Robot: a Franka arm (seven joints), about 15 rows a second.
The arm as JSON. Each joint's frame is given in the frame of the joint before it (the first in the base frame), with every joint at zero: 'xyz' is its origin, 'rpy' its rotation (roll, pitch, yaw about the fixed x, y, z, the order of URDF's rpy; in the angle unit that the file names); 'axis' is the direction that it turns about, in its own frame. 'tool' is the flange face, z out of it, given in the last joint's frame.
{
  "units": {
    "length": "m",
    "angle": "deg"
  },
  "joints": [
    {
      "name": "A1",
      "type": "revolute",
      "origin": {
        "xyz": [
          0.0,
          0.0,
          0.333
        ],
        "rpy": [
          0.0,
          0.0,
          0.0
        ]
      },
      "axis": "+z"
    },
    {
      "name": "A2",
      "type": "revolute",
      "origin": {
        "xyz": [
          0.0,
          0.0,
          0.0
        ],
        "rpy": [
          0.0,
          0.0,
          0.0
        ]
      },
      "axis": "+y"
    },
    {
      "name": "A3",
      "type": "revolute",
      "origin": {
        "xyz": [
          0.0,
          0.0,
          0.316
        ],
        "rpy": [
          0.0,
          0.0,
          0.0
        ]
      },
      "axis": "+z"
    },
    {
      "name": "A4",
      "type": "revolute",
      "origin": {
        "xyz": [
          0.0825,
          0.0,
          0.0
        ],
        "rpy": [
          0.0,
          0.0,
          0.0
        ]
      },
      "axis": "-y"
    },
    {
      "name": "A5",
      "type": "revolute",
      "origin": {
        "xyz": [
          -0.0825,
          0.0,
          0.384
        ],
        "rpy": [
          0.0,
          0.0,
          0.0
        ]
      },
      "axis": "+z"
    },
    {
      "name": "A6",
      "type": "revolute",
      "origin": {
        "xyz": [
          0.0,
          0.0,
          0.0
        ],
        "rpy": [
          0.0,
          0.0,
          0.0
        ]
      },
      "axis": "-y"
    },
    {
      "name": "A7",
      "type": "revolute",
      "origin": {
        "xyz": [
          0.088,
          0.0,
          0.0
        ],
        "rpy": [
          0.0,
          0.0,
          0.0
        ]
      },
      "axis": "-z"
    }
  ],
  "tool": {
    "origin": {
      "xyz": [
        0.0,
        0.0,
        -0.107
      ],
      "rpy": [
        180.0,
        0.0,
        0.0
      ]
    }
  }
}
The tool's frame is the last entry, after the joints.
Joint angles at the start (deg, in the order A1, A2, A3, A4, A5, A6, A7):
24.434 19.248 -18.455 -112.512 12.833 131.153 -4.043
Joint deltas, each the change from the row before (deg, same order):
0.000 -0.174 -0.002 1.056 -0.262 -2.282 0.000
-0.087 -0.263 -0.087 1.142 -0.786 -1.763 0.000
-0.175 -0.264 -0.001 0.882 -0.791 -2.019 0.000
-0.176 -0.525 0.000 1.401 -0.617 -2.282 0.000
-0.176 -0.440 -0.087 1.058 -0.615 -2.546 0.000
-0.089 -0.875 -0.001 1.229 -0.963 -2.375 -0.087
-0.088 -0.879 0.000 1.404 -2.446 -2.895 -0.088
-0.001 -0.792 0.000 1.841 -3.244 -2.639 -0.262
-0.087 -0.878 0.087 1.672 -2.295 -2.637 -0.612
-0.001 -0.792 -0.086 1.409 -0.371 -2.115 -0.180
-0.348 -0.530 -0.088 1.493 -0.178 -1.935 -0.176
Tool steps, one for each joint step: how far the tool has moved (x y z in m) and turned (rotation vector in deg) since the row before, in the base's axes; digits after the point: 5 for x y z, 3 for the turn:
0.00103 0.00168 0.00624 0.047 1.069 0.426
0.00248 -0.00042 0.00877 -0.371 0.358 0.550
0.00058 -0.00098 0.00642 -0.407 0.880 0.507
0.00222 -0.00036 0.01281 -0.134 0.395 0.442
-0.00004 -0.00185 0.00912 -0.262 1.062 0.311
0.00029 -0.00048 0.01521 -0.366 0.316 0.730
-0.00048 -0.00216 0.01600 -1.705 0.594 1.432
0.00116 -0.00231 0.01917 -2.500 -0.063 1.905
-0.00026 -0.00224 0.01887 -1.707 0.083 1.596
-0.00075 -0.00116 0.01671 -0.088 -0.039 0.208
0.00016 -0.00449 0.01499 0.003 -0.052 -0.216

